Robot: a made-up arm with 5 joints.
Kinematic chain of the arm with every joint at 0, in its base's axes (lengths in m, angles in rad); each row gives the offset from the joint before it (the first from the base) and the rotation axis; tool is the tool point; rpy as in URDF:
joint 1: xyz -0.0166 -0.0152 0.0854 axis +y
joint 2: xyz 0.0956 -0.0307 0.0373 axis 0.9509 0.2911 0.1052
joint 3: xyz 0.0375 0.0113 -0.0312 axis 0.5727 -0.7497 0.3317
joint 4: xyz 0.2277 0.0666 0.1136 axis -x
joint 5: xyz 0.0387 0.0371 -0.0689 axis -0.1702 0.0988 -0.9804
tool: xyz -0.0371 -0.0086 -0.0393 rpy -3.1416 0 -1.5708
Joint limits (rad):
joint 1: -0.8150..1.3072
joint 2: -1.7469..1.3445
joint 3: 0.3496..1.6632
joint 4: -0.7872..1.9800
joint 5: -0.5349..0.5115
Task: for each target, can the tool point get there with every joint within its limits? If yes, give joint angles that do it. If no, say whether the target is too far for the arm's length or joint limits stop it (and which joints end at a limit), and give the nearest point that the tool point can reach.
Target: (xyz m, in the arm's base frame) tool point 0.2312 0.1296 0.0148
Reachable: yes | joints 0.9209 -0.7524 1.1601 0.1690 -0.1823
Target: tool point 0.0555 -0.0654 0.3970
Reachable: yes | joints -0.5317 -0.2717 1.2680 1.5553 0.4003
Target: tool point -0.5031 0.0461 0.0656
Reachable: no: joint limits stop it (at a limit: joint 1, joint 3, joint 4, joint 5) | nearest point -0.1972 0.0611 0.2442 | short by 0.355 m
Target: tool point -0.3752 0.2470 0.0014
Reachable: no: joint limits stop it (at a limit: joint 1, joint 3, joint 4, joint 5) | nearest point -0.1364 0.1495 0.1646 | short by 0.305 m
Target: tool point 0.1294 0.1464 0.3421
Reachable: yes | joints -0.3932 -0.3578 0.8439 -0.5660 -0.3424
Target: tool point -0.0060 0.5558 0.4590
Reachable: no: too far | nearest point 0.0319 0.2072 0.3209 | short by 0.377 m
